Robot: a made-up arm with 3 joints. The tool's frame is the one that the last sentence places.
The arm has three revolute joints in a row. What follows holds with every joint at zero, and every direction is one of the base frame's. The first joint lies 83 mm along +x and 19 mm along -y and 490 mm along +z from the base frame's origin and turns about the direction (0.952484, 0.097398, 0.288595), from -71.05 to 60.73 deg. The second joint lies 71 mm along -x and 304 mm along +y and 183 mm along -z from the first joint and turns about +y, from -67.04 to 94.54 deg. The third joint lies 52 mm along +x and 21 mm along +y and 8 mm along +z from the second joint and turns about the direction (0.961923, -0.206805, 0.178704), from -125.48 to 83.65 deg. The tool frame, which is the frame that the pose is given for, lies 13 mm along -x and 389 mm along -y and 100 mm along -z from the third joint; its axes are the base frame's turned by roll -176.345, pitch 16.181 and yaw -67.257 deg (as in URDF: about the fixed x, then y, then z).
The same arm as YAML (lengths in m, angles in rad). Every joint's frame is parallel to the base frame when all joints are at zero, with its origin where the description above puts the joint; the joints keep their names.
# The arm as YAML. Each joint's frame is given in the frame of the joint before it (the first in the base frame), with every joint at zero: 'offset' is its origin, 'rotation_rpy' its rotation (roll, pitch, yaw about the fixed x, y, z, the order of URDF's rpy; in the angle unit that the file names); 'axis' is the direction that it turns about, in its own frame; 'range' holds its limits. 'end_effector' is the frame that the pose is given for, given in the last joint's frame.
length_unit: m
angle_unit: rad
chain:
  - id: joint 1
    offset: [0.083, -0.019, 0.49]
    rotation_rpy: [0.0, 0.0, 0.0]
    axis: [0.952484, 0.097398, 0.288595]
    range: [-1.2401, 1.0599]
  - id: joint 2
    offset: [-0.071, 0.304, -0.183]
    rotation_rpy: [0.0, 0.0, 0.0]
    axis: "+y"
    range: [-1.1701, 1.65]
  - id: joint 3
    offset: [0.052, 0.021, 0.008]
    rotation_rpy: [0.0, 0.0, 0.0]
    axis: [0.961923, -0.206805, 0.178704]
    range: [-2.19, 1.46]
end_effector:
  offset: [-0.013, -0.389, -0.1]
  rotation_rpy: [-3.0778, 0.2824, -1.1739]

